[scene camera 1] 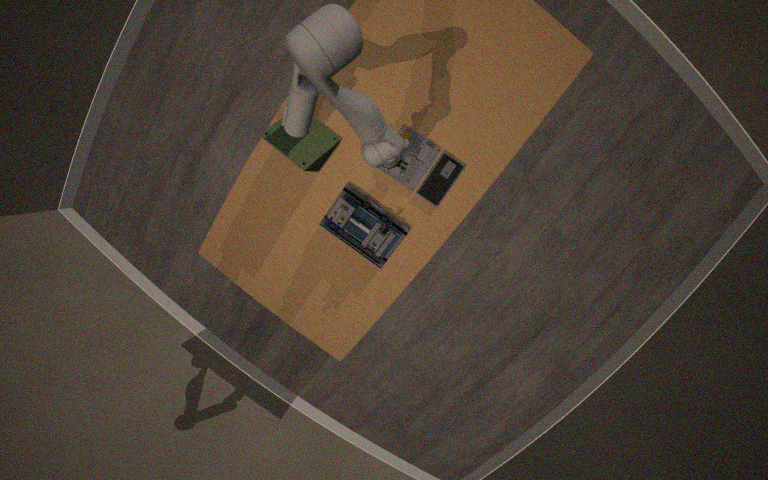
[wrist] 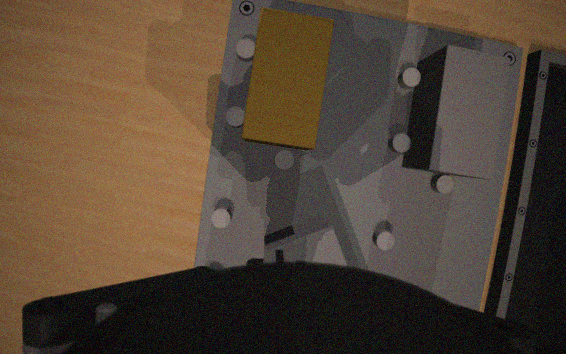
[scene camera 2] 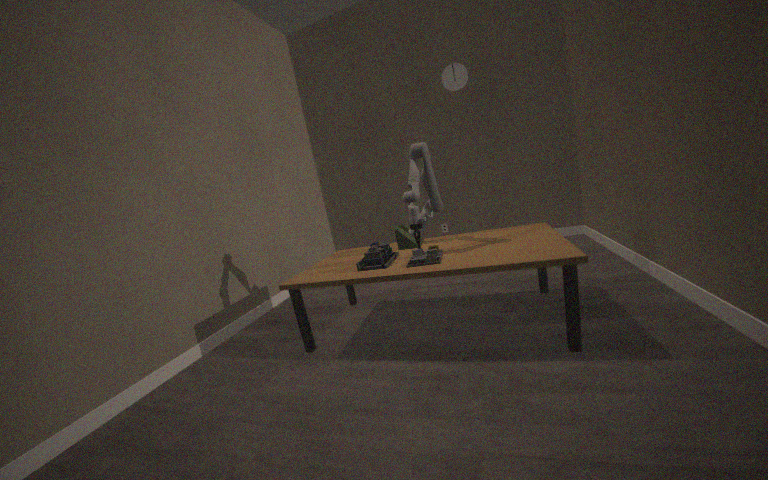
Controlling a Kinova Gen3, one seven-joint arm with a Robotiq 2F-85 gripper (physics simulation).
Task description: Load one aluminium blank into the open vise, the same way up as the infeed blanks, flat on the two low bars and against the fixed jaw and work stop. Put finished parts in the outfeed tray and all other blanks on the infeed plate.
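Places are measured from the arm's base along level axes (x ahead, y left, z up), in metres.
Pixels of known places: gripper, fingertip midpoint: (scene camera 2: 419, 248); arm's base at its link origin: (scene camera 1: 296, 127) (scene camera 2: 413, 234).
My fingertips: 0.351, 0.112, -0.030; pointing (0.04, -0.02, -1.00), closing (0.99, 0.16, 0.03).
Note:
Ahead of a thing's pixels: the offset from my fingertips to its middle, as dx, dy, dz. "spot": to the spot under its first point. Level surfaces: height alone.
The grey infeed plate (scene camera 1: 416, 177) (scene camera 2: 422, 259) (wrist: 222, 168) with round pins fills the wrist view. A yellow rectangular block {-0.015, +0.087, -0.018} (wrist: 288, 77) lies in its far left slot. My gripper (scene camera 1: 403, 165) (scene camera 2: 416, 233) (wrist: 277, 271) is low over the plate's near part and shut with nothing between the fingers; the dark wrist body hides most of it. The vise {+0.065, -0.260, +0.005} (scene camera 1: 365, 226) (scene camera 2: 376, 255) stands apart from the plate.
The dark outfeed tray {spot: +0.185, +0.006, -0.038} (scene camera 1: 432, 190) lies beside the infeed plate with a light part {+0.179, +0.101, -0.021} (scene camera 1: 449, 168) in it. The arm's green base (scene camera 1: 311, 148) (scene camera 2: 403, 235) is on the wooden table {dz -0.044} (scene camera 1: 501, 71) (scene camera 2: 515, 248).

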